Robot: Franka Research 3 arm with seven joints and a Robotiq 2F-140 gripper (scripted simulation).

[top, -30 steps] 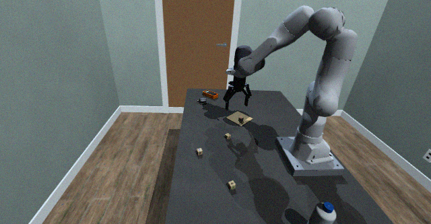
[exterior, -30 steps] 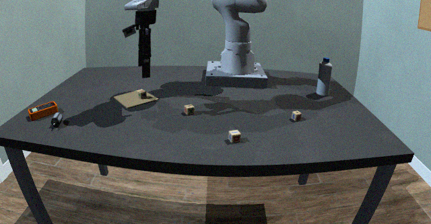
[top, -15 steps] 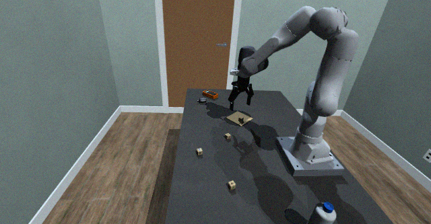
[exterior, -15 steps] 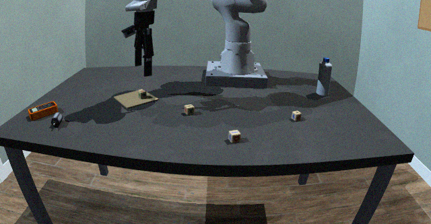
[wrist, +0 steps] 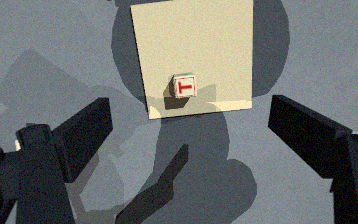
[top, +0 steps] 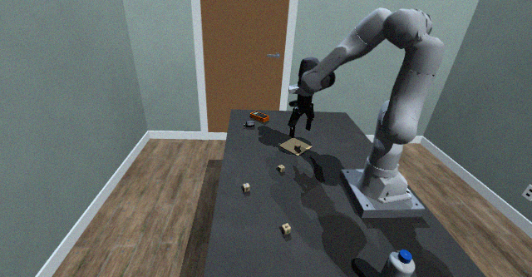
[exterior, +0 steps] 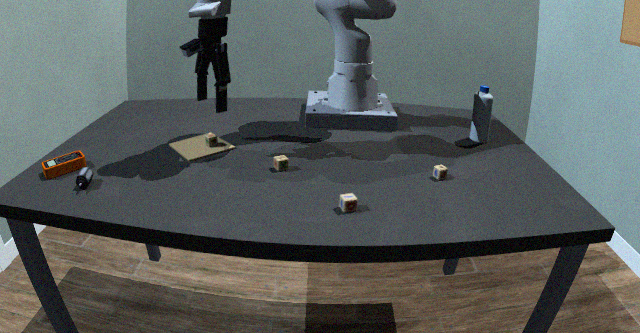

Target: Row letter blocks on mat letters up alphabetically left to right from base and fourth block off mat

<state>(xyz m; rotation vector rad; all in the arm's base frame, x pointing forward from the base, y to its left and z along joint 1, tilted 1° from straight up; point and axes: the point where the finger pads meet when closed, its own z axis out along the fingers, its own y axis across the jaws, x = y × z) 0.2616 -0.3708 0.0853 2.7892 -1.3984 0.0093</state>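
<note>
Right now my hand is 11 cm above the block. Also, from my hand: tan mat: 1 cm ahead, 3 cm to the right, 12 cm below; orange device: 20 cm ahead, 40 cm to the right, 11 cm below.
</note>
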